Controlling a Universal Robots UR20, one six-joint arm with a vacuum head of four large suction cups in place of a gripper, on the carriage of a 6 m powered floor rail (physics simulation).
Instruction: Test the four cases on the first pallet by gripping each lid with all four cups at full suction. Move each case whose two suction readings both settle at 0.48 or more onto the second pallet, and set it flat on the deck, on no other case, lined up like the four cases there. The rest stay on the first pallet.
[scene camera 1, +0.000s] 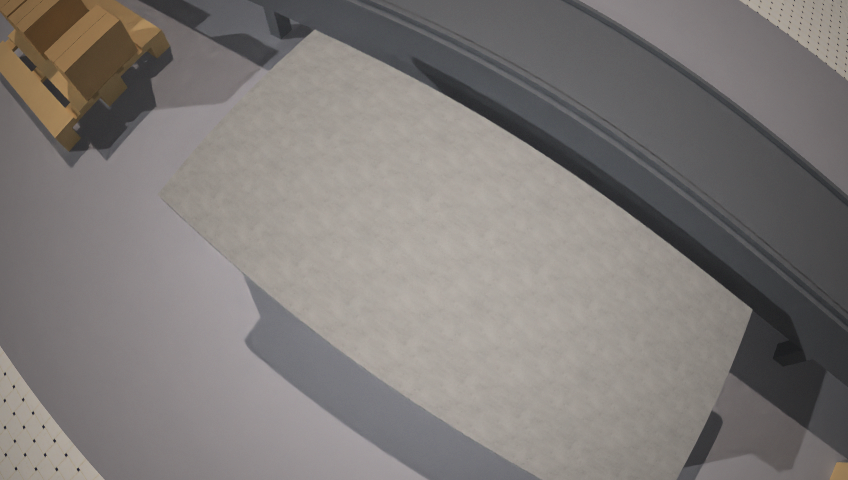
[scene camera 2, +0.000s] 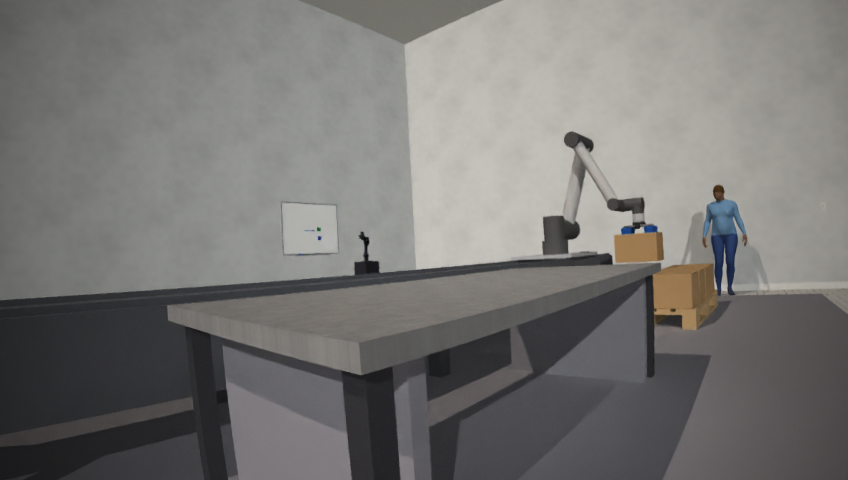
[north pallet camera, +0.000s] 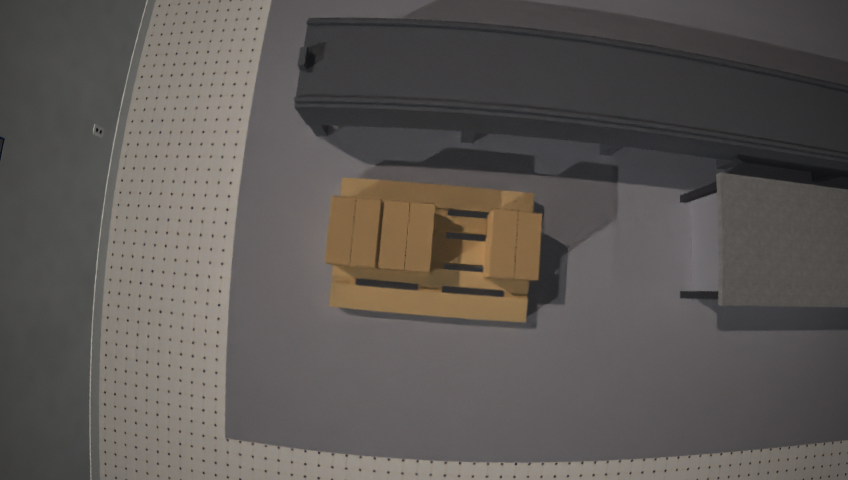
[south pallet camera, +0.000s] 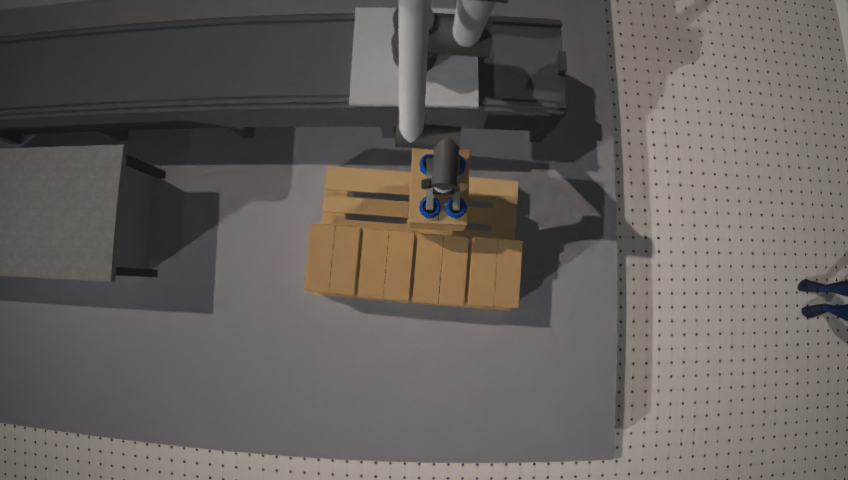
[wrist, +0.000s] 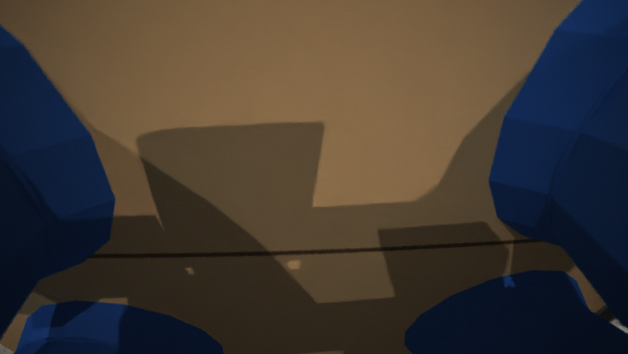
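Pixels of known places: end effector, tool point: (wrist: 309, 235); arm's base, origin of the base link: (scene camera 2: 555, 254).
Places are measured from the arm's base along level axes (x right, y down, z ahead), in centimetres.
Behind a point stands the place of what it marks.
Note:
My gripper (scene camera 2: 639, 228) {x -15.7, y -11.9, z 78.0 cm} (south pallet camera: 443, 186) {x -15.7, y -11.9, z 78.0 cm} (wrist: 302, 210) {x -15.7, y -11.9, z 78.0 cm}, the head with four blue cups, is shut on a brown case (scene camera 2: 638, 246) {x 0.0, y -2.7, z 79.9 cm} (south pallet camera: 418, 190) {x -4.0, y -14.0, z 80.1 cm} (wrist: 300, 75) {x -8.4, y -14.0, z 78.2 cm}, with its cups on the lid. The case hangs level in the air above the rail-side half of the second pallet (south pallet camera: 363, 178) {x 31.2, y 42.5, z 61.2 cm} (scene camera 2: 690, 318) {x 59.2, y 49.2, z 129.3 cm}, right of that half's middle in the south pallet camera. Four cases stand in a row along the far side from the rail, the leftmost case (south pallet camera: 331, 258) {x 43.9, y 17.9, z 112.5 cm} to the rightmost case (south pallet camera: 495, 272) {x -46.9, y 18.0, z 118.2 cm}. The first pallet (north pallet camera: 428, 306) {x 522.1, y 42.7, z 137.4 cm} (scene camera 1: 38, 101) {x 497.5, y 42.6, z 137.5 cm} bears three cases (north pallet camera: 353, 231) {x 566.2, y 17.9, z 97.8 cm} (north pallet camera: 406, 236) {x 536.7, y 18.0, z 98.9 cm} (north pallet camera: 513, 243) {x 477.3, y 17.9, z 99.3 cm}, with a gap before the rightmost.
A long grey table (scene camera 1: 446, 237) {x 267.5, y 4.0, z 89.0 cm} (scene camera 2: 416, 303) {x 316.4, y 4.0, z 108.6 cm} (north pallet camera: 785, 243) {x 299.7, y 4.0, z 90.5 cm} (south pallet camera: 53, 208) {x 214.8, y 4.0, z 88.3 cm} stands between the pallets. The dark floor rail (north pallet camera: 505, 71) (south pallet camera: 178, 65) runs behind them. A person (scene camera 2: 723, 220) stands beyond the second pallet, with feet (south pallet camera: 824, 288) on the pale floor at right.

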